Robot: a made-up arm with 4 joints.
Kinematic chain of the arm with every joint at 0, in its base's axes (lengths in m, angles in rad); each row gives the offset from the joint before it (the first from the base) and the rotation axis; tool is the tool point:
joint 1: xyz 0 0 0.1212 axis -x
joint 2: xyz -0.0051 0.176 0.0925 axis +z
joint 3: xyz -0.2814 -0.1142 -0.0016 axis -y
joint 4: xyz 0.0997 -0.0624 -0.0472 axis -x
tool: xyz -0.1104 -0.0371 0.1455
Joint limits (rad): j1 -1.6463..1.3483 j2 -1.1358..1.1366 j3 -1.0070..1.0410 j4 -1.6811..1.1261
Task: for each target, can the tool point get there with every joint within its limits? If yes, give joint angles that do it. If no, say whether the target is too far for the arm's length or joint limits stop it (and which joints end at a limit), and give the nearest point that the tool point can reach.
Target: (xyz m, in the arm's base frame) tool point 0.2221 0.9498 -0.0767
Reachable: no: too far | nearest point -0.1984 0.4508 0.0273 | short by 0.661 m
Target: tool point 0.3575 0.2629 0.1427
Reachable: no: joint limits stop it (at a limit: joint 1, joint 2, joint 3) | nearest point 0.1284 0.1150 0.2730 | short by 0.302 m
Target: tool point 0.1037 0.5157 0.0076
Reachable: no: joint limits stop it (at a limit: joint 2, joint 4) | nearest point -0.1711 0.4019 0.0327 | short by 0.299 m
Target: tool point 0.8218 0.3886 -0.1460
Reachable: no: too far | nearest point 0.1813 0.0145 -0.0542 | short by 0.747 m
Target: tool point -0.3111 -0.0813 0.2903
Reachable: yes | joints -0.8869 -0.4754 -0.7077 -0.0833
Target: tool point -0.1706 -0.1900 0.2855
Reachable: yes | joints 0.0697 0.4119 0.1703 -0.5024
